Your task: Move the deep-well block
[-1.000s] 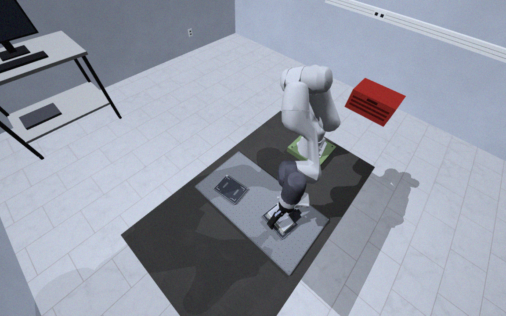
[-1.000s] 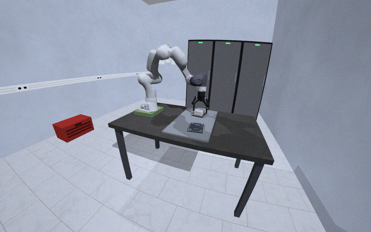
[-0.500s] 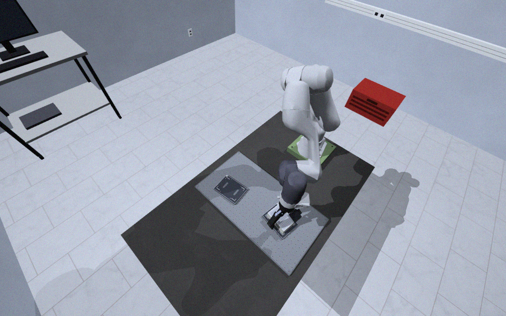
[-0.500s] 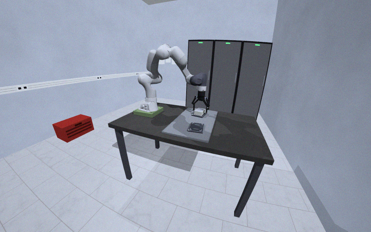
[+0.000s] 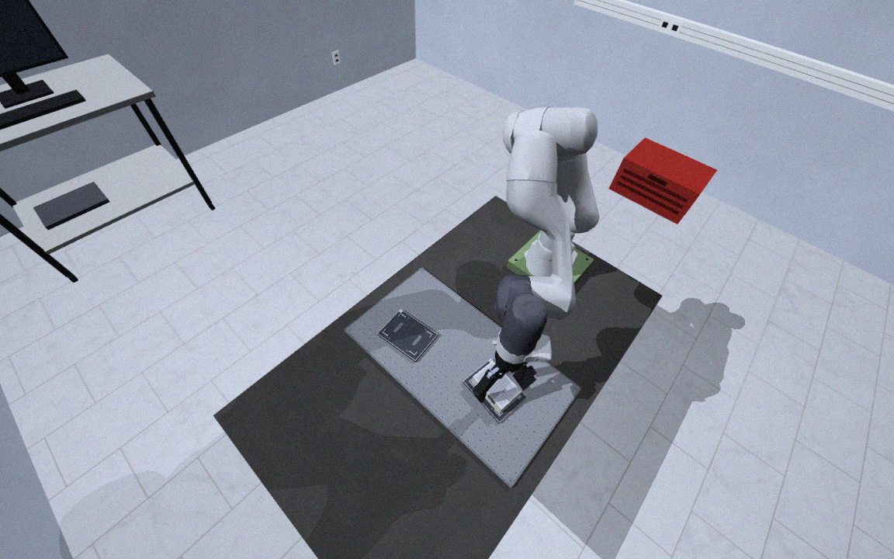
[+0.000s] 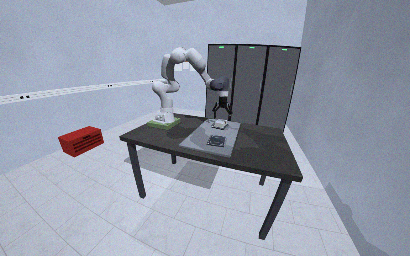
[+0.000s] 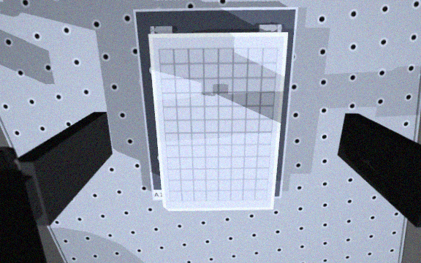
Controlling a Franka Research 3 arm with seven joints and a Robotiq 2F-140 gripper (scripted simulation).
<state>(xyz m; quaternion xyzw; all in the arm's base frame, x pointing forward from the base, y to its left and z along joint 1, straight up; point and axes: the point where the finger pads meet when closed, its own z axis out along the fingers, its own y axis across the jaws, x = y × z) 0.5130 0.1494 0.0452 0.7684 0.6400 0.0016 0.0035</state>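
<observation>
Right now the white 96-well deep-well block is 50 mm below my hand. From my hand the other things lie so: dark plate nest 70 mm below.
</observation>
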